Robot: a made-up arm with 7 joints.
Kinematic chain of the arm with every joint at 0, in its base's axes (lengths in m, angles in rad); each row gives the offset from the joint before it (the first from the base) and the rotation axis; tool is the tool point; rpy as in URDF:
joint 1: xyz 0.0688 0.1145 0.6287 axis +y
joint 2: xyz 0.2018 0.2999 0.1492 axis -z
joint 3: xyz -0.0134 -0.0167 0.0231 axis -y
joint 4: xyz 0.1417 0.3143 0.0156 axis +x
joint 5: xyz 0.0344 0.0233 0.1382 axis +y
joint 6: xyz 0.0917 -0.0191 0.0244 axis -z
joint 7: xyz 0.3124 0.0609 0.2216 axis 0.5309 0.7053 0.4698
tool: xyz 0.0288 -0.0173 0.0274 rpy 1.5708 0 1.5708
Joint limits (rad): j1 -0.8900..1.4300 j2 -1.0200..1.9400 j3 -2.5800..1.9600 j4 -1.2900..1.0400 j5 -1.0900..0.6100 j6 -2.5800..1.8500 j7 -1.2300..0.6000
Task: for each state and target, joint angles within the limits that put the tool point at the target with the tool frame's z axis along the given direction. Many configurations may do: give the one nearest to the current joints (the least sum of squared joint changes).
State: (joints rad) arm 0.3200 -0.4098 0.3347 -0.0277 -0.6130 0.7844 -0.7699
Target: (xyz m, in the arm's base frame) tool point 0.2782 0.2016 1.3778 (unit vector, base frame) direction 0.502 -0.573 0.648
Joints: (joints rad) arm 0.4852 -0.9713 0.9240 0.1756 -0.8442 0.1602 -0.3674
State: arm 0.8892 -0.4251 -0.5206 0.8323 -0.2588 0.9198 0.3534
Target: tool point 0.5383 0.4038 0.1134 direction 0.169 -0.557 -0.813
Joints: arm 1.1012 -0.5821 -0.9292 1.0400 -0.8813 0.1974 -0.3366
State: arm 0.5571 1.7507 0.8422 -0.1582 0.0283 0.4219 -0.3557
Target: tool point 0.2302 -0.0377 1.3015 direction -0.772 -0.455 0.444
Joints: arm 0.0974 1.9400 0.2705 0.4754 0.0102 0.3063 -0.5742
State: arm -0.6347 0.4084 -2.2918 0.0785 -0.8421 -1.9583 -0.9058
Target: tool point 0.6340 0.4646 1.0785 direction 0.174 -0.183 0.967
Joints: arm -0.3130 1.1655 -2.5800 -0.6424 -1.0844 -2.5800 -0.7757
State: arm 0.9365 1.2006 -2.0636 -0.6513 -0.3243 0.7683 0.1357
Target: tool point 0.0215 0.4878 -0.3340 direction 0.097 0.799 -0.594
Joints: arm 1.1226 1.8902 -2.5786 -0.4632 -0.1943 -0.1113 0.6000
